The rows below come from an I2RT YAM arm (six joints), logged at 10 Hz.
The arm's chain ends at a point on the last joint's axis. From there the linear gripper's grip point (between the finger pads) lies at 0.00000 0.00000 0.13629 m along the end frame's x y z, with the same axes.
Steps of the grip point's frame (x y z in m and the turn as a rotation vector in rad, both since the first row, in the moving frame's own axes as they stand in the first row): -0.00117, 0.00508, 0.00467, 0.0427, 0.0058, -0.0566; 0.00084, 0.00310, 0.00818, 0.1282, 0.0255, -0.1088; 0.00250, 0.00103, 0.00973, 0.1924, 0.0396, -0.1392; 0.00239, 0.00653, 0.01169, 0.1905, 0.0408, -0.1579; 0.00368, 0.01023, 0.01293, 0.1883, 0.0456, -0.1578
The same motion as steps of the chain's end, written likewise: -0.00180, 0.01092, 0.00480, 0.0427, 0.0058, -0.0566; -0.00167, 0.02068, 0.00934, 0.1282, 0.0255, -0.1088; -0.00103, 0.02737, 0.01235, 0.1924, 0.0396, -0.1392; -0.00107, 0.03266, 0.01426, 0.1905, 0.0408, -0.1579; -0.00046, 0.03611, 0.01547, 0.1883, 0.0456, -0.1578
